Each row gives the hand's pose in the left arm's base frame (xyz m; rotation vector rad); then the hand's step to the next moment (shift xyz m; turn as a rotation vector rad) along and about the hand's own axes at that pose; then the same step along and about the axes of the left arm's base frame.
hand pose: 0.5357 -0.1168 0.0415 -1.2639 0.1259 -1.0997
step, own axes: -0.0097 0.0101 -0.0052 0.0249 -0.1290 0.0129
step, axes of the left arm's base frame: -0.0023 0.0023 -0.0146 -0.0549 0.0045 0.1200
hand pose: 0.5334 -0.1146 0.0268 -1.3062 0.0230 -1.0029
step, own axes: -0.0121 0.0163 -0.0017 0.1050 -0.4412 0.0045
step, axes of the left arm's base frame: 0.0015 0.0049 -0.0197 -0.1971 -0.0280 0.4075
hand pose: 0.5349 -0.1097 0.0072 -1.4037 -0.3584 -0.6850
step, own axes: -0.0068 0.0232 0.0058 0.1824 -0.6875 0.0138
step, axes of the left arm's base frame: 0.0104 0.0076 -0.0213 -0.2918 -0.0413 0.6475
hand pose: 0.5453 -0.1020 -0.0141 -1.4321 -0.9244 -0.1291
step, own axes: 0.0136 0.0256 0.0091 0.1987 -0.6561 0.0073
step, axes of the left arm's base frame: 0.0199 0.0190 -0.0130 -0.2595 -0.0337 0.6337
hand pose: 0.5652 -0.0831 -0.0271 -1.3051 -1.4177 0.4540
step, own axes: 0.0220 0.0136 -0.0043 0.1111 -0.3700 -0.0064
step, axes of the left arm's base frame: 0.0145 0.0219 -0.0001 -0.1374 -0.0238 0.3603
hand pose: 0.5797 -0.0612 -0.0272 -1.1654 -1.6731 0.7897
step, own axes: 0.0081 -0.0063 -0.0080 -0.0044 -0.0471 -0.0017
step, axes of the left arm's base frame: 0.0042 0.0054 0.0111 -0.0143 -0.0204 0.0402
